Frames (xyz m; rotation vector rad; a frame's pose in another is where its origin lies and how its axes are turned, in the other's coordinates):
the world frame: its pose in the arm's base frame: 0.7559 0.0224 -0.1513 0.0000 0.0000 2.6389
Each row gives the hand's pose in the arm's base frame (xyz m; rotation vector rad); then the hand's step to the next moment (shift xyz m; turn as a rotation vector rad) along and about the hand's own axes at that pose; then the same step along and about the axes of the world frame.
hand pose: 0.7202 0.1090 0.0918 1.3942 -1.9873 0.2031
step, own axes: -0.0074 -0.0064 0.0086 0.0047 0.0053 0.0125
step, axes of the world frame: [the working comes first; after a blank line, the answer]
step, axes of the arm's base frame: 0.0031 -0.0012 -0.0126 -0.0111 -0.0076 -0.0051

-0.0033 -0.0005 -0.0126 0.0061 0.0120 -0.0051
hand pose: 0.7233 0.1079 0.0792 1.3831 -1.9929 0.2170
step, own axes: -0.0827 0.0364 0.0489 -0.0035 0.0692 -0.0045
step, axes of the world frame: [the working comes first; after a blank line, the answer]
step, axes of the arm's base frame: -0.0375 0.0538 -0.0791 -0.0580 0.0338 0.0178

0.0588 -0.0291 -0.0791 0.0671 -0.0017 0.0178
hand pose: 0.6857 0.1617 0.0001 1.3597 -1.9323 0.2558
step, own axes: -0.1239 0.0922 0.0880 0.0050 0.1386 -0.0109
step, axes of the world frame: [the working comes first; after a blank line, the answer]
step, axes of the arm's base frame: -0.1014 0.0803 -0.1220 -0.1171 0.0601 0.0450

0.1275 -0.0215 -0.1220 0.1316 0.0038 0.0450
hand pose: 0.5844 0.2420 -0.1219 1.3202 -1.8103 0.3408
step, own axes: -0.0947 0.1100 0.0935 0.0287 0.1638 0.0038
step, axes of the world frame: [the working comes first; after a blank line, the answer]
step, axes of the arm's base frame: -0.1326 0.0458 -0.1006 -0.1482 0.0455 0.0604

0.1383 0.0238 -0.1006 0.1517 0.0315 0.0604
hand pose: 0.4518 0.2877 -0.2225 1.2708 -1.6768 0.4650
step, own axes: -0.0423 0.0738 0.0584 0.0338 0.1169 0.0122
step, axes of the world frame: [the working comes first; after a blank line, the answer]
step, axes of the arm's base frame: -0.0917 0.0072 -0.0467 -0.1102 0.0182 0.0498

0.0838 0.0379 -0.0467 0.1053 0.0371 0.0498
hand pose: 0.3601 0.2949 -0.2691 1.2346 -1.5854 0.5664
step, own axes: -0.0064 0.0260 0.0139 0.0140 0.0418 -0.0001
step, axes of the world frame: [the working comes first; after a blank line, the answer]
step, axes of the arm's base frame: -0.0296 0.0009 -0.0057 -0.0375 0.0094 0.0213

0.0264 0.0135 -0.0057 0.0373 0.0099 0.0213
